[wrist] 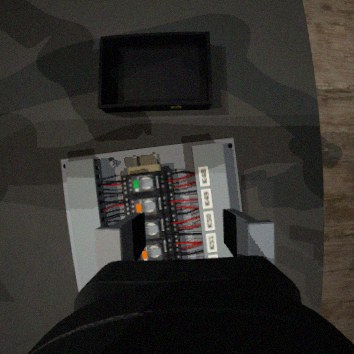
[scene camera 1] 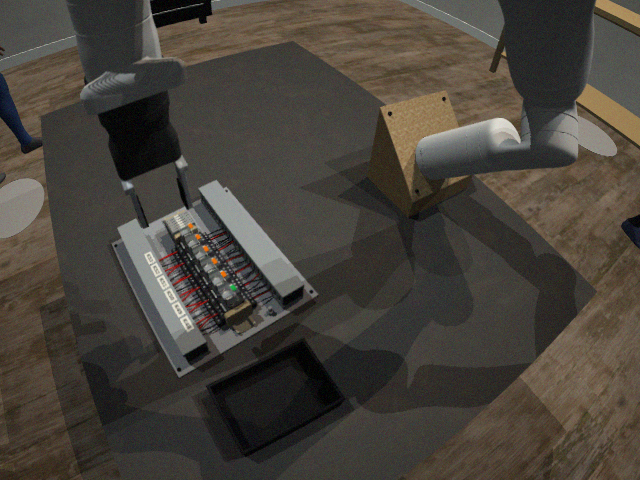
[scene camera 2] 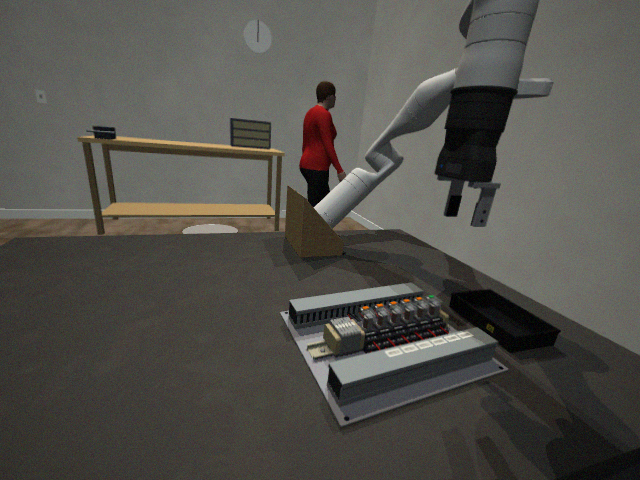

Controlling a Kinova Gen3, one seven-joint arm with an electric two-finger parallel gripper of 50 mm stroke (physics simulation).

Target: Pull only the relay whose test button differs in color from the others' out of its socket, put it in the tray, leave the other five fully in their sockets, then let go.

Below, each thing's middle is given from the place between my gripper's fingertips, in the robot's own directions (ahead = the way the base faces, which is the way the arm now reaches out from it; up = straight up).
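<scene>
Position of the panel plate (scene camera 1: 220,340) relative to my hand: 240 mm below, 30 mm behind, 80 mm to the right.
</scene>
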